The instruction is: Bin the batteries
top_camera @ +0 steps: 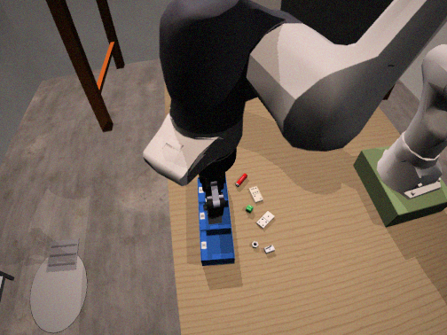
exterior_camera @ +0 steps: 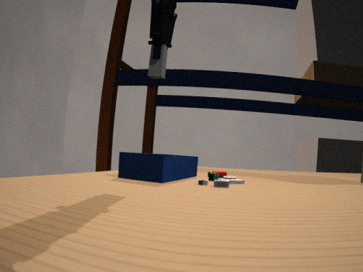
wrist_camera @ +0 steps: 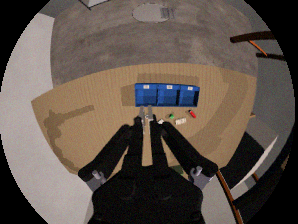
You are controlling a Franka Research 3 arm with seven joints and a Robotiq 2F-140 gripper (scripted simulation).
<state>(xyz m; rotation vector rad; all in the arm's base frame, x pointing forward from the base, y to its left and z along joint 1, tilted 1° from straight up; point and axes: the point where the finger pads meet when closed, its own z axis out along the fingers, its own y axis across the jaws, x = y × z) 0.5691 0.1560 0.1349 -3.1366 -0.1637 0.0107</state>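
The red battery lies 8 cm behind my hand, 22 cm to the right of it and 21 cm below it. The rest, counted from my hand: blue bin: 8 cm to the right, 20 cm below; grey ring: 10 cm behind, 1 cm to the right, 22 cm below; green cube: 10 cm behind, 12 cm to the right, 21 cm below.
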